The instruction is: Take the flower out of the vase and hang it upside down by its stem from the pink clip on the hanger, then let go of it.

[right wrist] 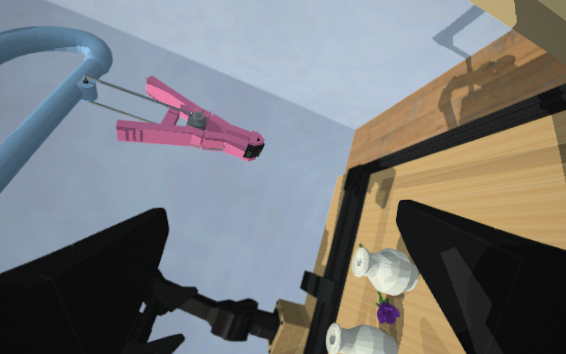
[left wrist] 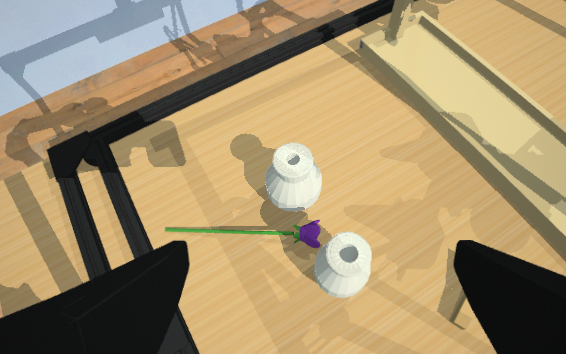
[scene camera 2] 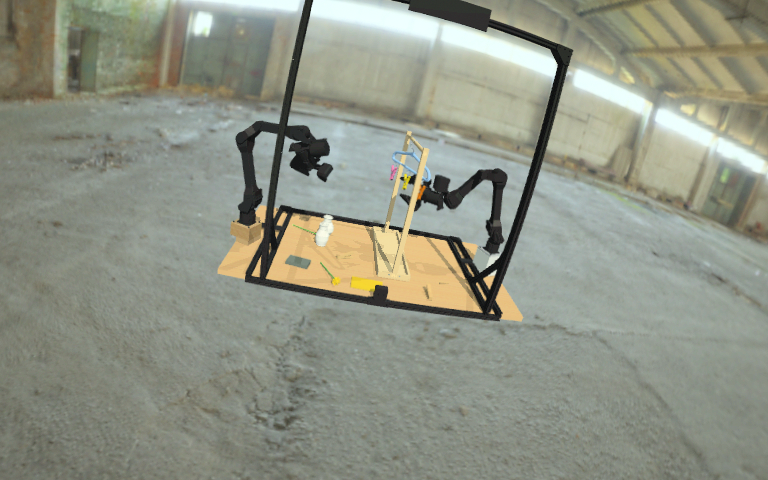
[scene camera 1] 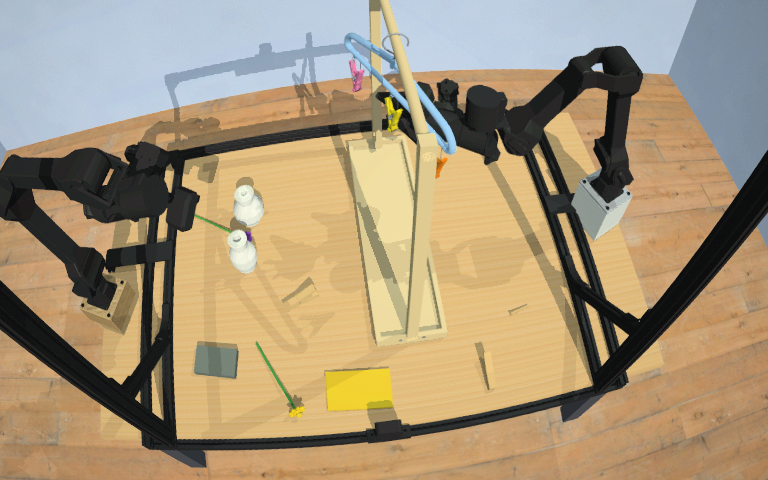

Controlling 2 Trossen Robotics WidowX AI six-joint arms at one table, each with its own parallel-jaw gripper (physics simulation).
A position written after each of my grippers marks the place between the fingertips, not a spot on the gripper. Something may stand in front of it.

Observation:
My left gripper (scene camera 1: 180, 190) is open, holding nothing. Also in view: my right gripper (scene camera 1: 381, 105) and a pink clip (right wrist: 220, 135).
My left gripper is seen too in the right wrist view (right wrist: 190, 310) and in the left wrist view (left wrist: 320, 253). My right gripper is seen too in the right wrist view (right wrist: 284, 215).

